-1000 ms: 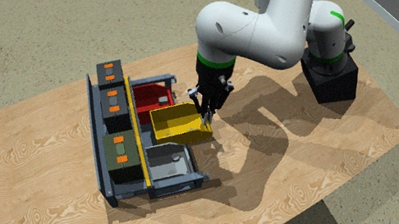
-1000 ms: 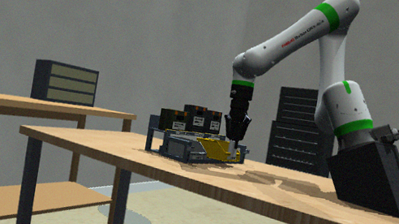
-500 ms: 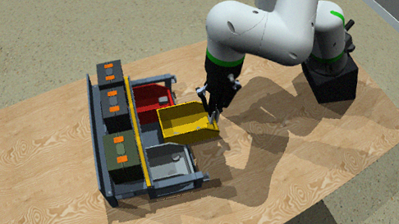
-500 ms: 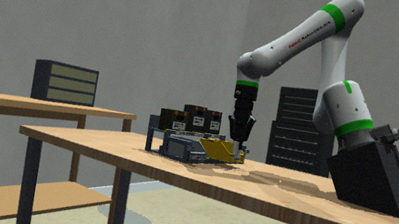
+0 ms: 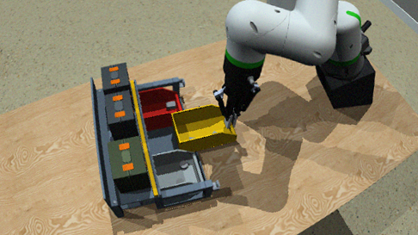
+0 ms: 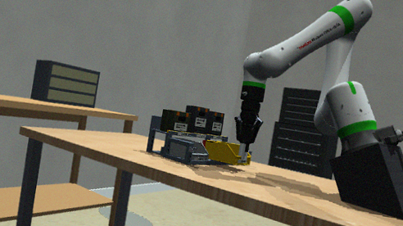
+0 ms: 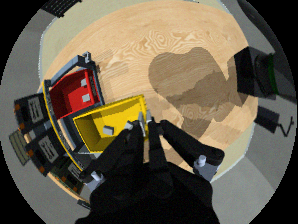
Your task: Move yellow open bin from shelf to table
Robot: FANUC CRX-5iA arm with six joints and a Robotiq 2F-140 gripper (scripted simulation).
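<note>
The yellow open bin is 70 mm ahead of my hand, 30 mm to the right of it and 20 mm below it. The rest, counted from my hand: red bin: 190 mm to the right, 150 mm ahead, 40 mm below; yellow rail: 240 mm ahead, 110 mm to the right, 30 mm above; grey bin: 240 mm ahead, 40 mm below, 20 mm to the left.
</note>
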